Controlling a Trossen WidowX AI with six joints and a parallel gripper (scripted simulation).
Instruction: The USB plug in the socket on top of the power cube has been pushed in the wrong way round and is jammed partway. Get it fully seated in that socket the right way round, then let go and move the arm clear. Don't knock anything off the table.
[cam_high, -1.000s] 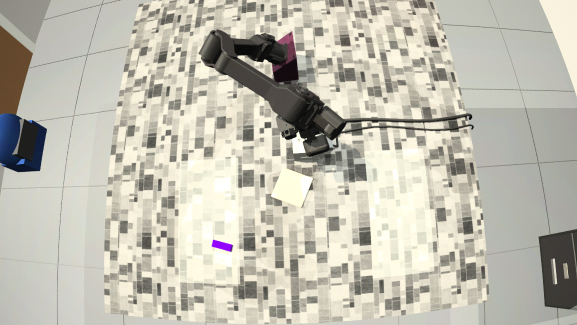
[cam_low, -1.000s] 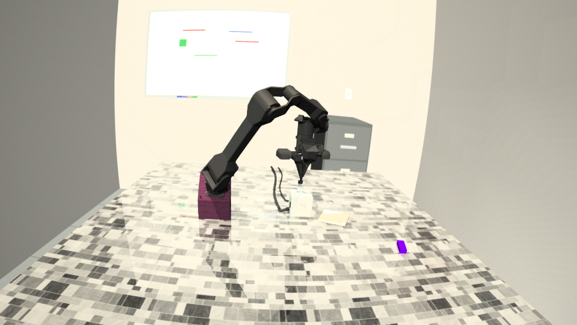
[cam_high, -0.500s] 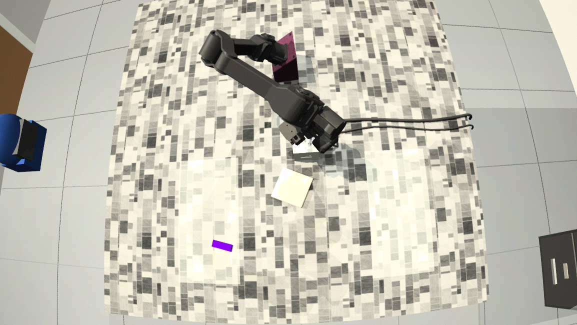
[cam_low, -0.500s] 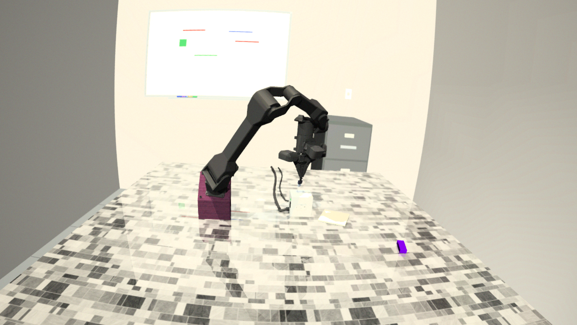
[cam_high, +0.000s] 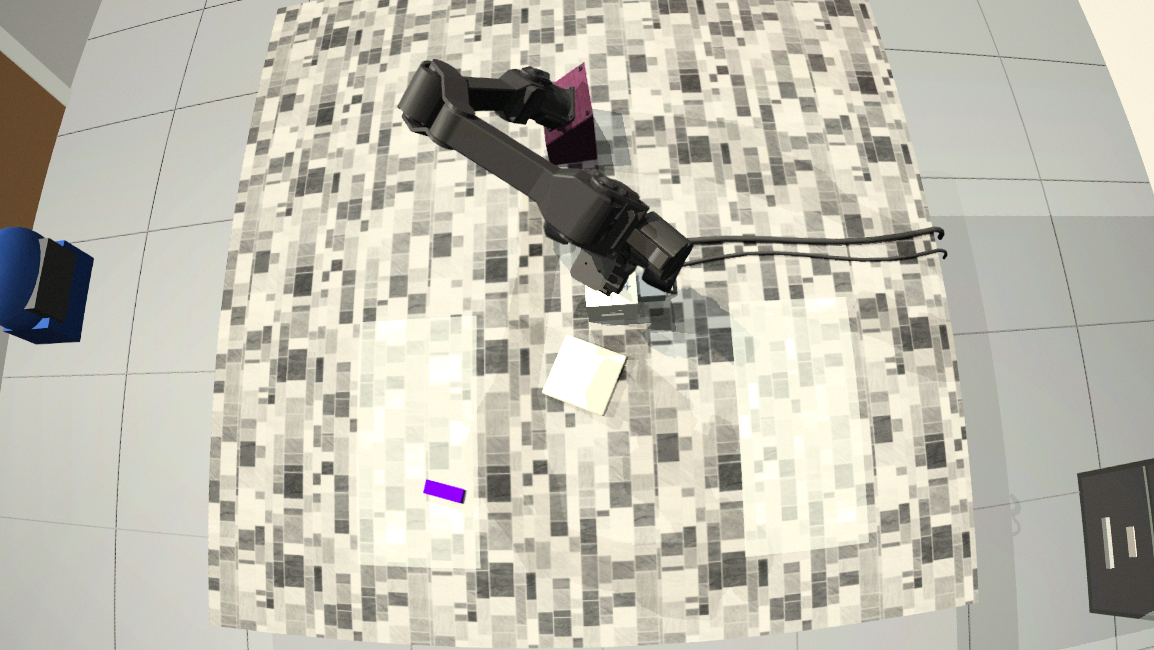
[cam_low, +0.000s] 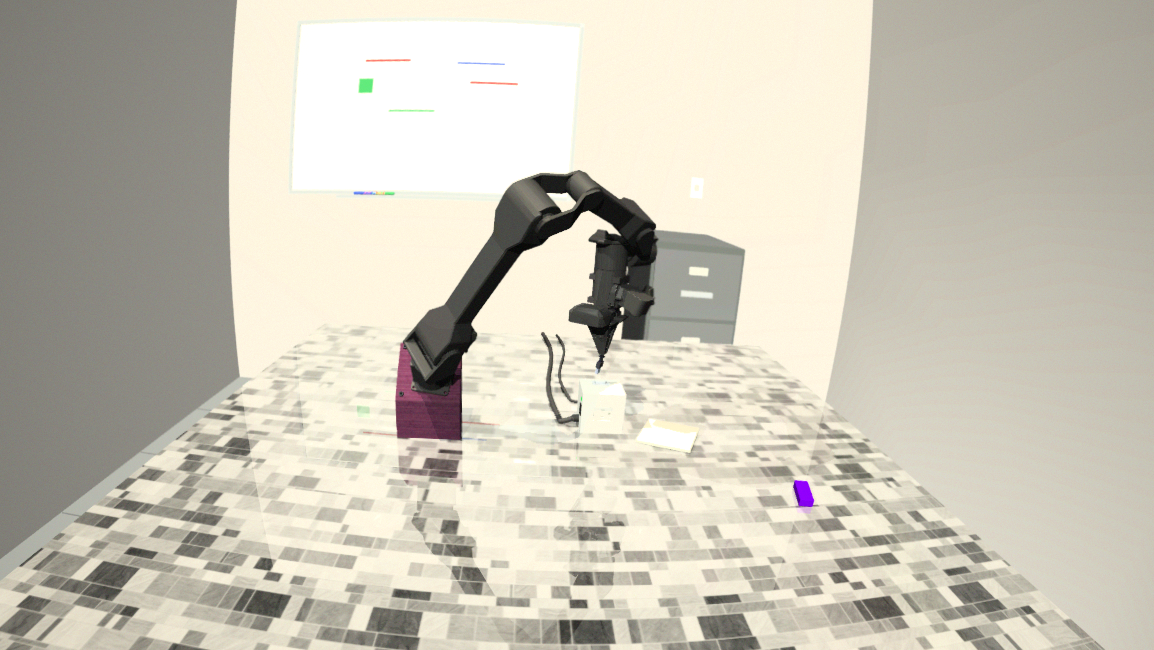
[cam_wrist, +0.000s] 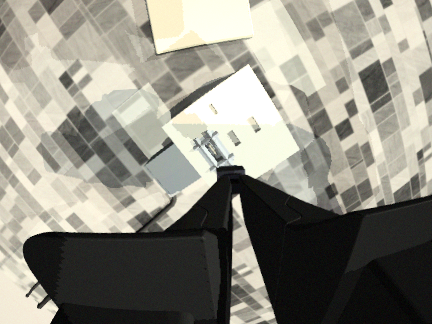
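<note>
The dark USB plug is 2 cm below my gripper tip. Round my gripper tip: flat white pad 13 cm below, 13 cm ahead, 6 cm to the right; then purple block 31 cm ahead, 27 cm to the right, 13 cm below.
</note>
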